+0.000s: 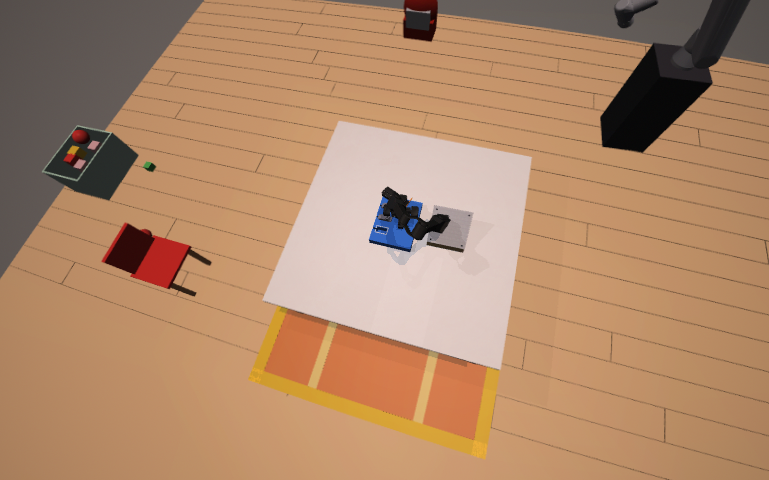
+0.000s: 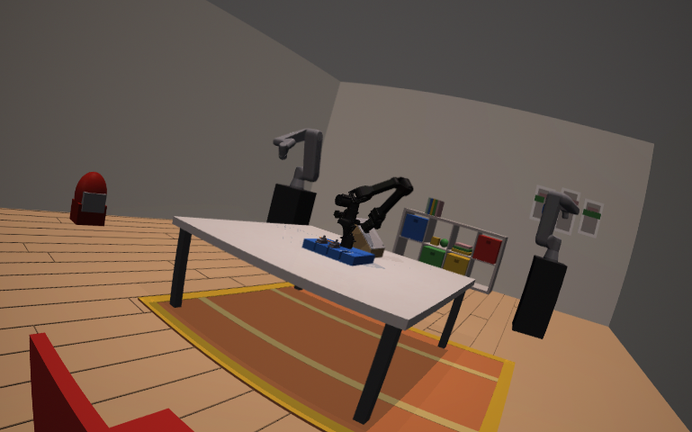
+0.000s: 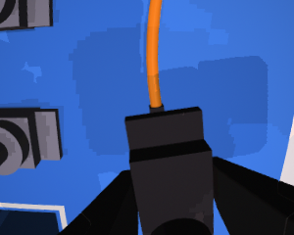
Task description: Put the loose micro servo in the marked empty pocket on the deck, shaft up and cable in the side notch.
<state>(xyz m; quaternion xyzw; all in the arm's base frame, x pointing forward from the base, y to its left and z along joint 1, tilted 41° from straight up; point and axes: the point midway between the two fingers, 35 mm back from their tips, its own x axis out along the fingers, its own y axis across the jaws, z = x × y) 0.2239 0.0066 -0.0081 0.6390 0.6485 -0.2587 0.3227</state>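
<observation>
Now: the blue deck 70 mm below my gripper tip and 10 mm behind it.
</observation>
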